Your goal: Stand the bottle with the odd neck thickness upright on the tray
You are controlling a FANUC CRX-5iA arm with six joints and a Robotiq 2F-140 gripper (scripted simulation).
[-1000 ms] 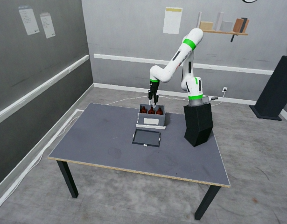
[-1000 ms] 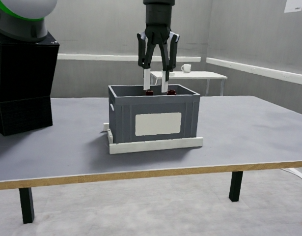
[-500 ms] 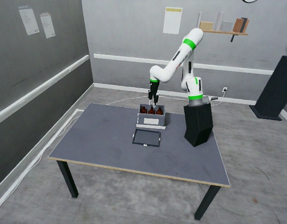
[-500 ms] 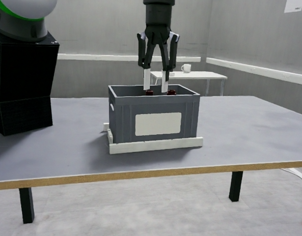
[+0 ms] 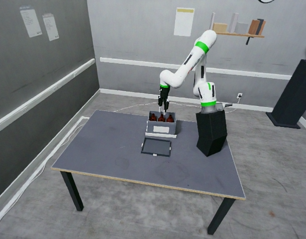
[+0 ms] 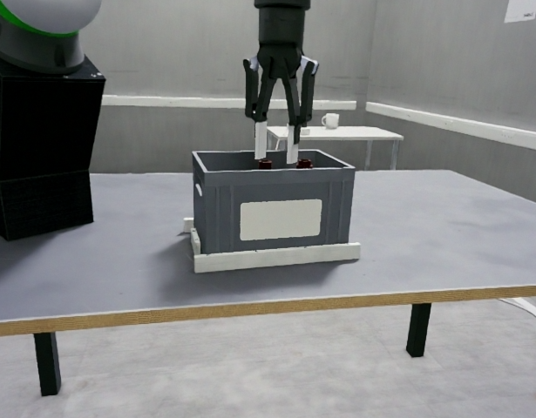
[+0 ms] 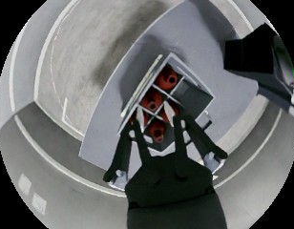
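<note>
My gripper is now 50 mm to the right of the grey crate and 130 mm above it. From my hand the other things lie so: dark tray (10 mm ahead, 310 mm to the left, 200 mm below).
</note>
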